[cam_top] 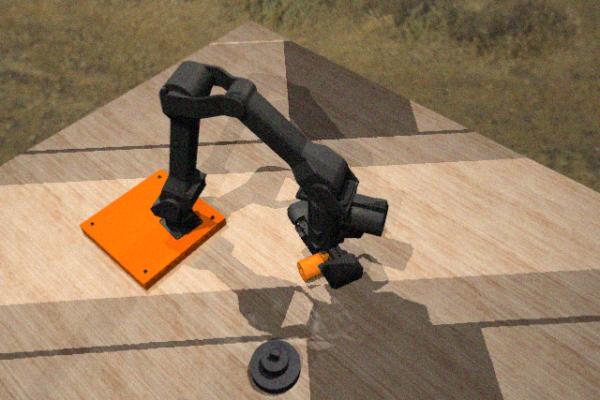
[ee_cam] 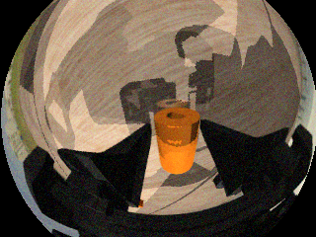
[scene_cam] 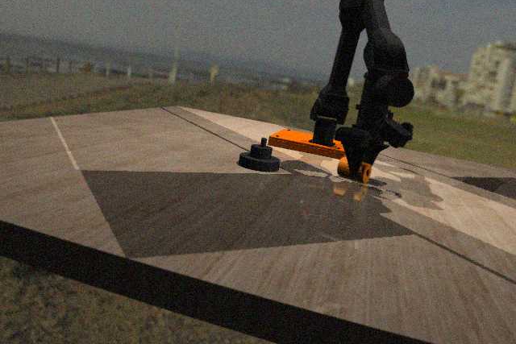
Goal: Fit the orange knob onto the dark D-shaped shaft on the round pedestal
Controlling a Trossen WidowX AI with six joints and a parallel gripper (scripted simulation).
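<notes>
My gripper tip is 1 cm to the left of the orange knob and 1 cm below it. Also, from my gripper tip: dark round pedestal (19 cm to the right, 8 cm ahead, 2 cm above).
</notes>
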